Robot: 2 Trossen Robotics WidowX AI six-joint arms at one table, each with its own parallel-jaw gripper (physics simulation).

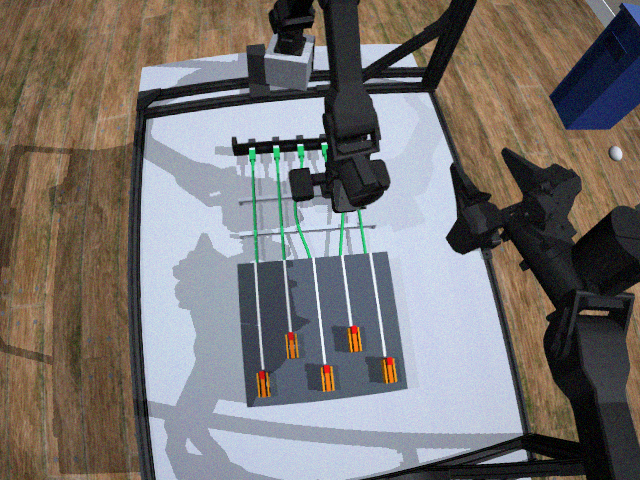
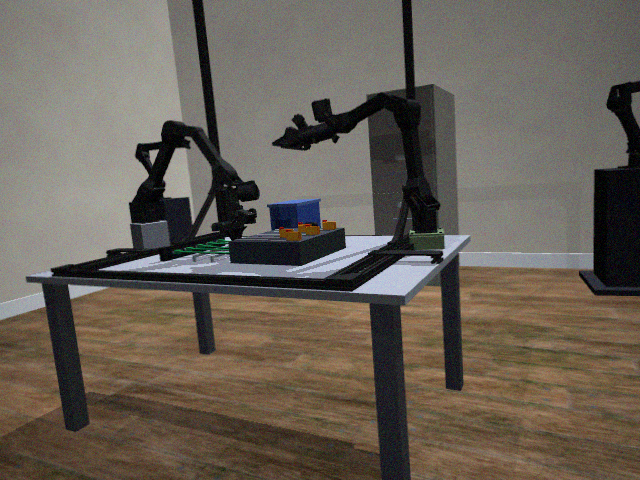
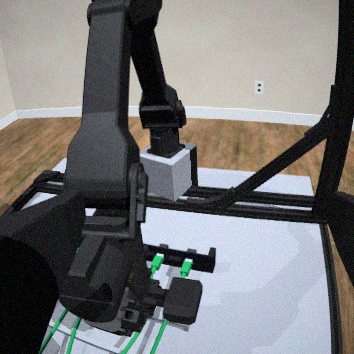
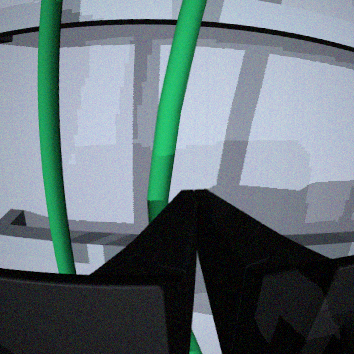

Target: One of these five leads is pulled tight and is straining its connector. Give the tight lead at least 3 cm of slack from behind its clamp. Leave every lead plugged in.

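Places are measured from the left arm's base along level axes (x up, y right, z ahead), in centimetres.
Pixels of known places: left gripper, fingertip midpoint: (image 1: 478, 156) (image 2: 276, 145) (image 3: 210, 205); right gripper, fingertip midpoint: (image 4: 193, 202); left arm's base, link origin: (image 2: 426, 231); right arm's base, link origin: (image 1: 290, 45) (image 2: 148, 222) (image 3: 165, 148).
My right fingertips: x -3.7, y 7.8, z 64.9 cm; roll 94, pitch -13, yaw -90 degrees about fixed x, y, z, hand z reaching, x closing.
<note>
Ahead of a thing's pixels: the offset from my right fingertips to its top centre. "*": to the spot under its first point.
Five green leads run from a black clamp bar (image 1: 280, 144) (image 3: 197, 258) to orange connectors (image 1: 327, 377) (image 2: 293, 234) on a dark grey board (image 1: 270, 295) (image 2: 285, 251). The two left leads @[* dx +1.7, dy -16.5, dz +3.4 cm] (image 1: 254, 210) are straight. The middle lead @[* dx +1.7, dy -9.4, dz -2.7 cm] (image 1: 298, 224) bows. My right gripper (image 1: 349, 206) (image 2: 232, 228) (image 4: 193, 202) is shut on nothing. It hangs low over the fourth lead @[* dx +1.7, dy -2.7, dz -8.5 cm] (image 1: 341, 238) (image 4: 168, 116), which passes beside and under its fingertips. My left gripper (image 1: 479, 159) (image 2: 277, 142) is open and empty, high off to the right of the board.
Two thin grey rods (image 1: 270, 201) (image 1: 242, 234) cross under the leads. A black frame (image 1: 136, 238) rims the table. A grey arm base (image 1: 290, 64) (image 3: 168, 175) stands at the back. A blue box (image 2: 294, 213) stands behind the board.
</note>
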